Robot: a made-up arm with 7 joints.
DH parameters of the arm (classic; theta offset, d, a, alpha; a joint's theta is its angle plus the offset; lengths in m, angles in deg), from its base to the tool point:
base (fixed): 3.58 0 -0.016 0
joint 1: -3.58 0.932 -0.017 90
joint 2: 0 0.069 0.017 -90
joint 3: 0 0.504 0.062 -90
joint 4: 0 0.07 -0.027 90
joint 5: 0 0.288 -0.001 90
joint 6: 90 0.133 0.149 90
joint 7: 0 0.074 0.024 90
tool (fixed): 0 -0.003 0 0
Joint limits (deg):
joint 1: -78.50..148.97
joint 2: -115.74..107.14
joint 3: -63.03..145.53
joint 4: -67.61..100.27
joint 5: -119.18..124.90
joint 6: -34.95..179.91
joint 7: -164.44..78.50
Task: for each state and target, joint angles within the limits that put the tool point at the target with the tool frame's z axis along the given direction. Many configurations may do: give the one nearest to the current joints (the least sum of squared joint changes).
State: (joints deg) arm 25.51 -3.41 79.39 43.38 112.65 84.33 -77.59
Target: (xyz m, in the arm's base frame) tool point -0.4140 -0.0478 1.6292 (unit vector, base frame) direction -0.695 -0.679 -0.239
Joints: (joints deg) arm 40.13 34.03 79.59 22.52 107.78 103.09 -86.64
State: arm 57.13 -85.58 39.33 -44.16 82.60 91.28 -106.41
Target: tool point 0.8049 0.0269 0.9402 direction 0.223 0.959 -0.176
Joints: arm 18.27 -92.42 35.74 -39.93 71.78 90.20 -125.46
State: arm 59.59 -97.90 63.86 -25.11 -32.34 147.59 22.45
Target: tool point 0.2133 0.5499 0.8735 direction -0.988 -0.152 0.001
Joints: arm 80.98 -111.76 39.82 -17.81 -49.69 164.89 30.02
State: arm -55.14 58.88 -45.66 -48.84 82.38 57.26 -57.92
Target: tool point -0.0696 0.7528 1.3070 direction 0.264 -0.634 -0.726
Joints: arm -74.16 48.42 -40.56 -67.56 110.54 51.96 -25.64
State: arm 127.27 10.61 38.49 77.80 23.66 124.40 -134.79
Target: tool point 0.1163 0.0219 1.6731 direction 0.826 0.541 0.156
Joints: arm 102.27 12.95 -6.35 62.64 -0.82 159.91 -150.75
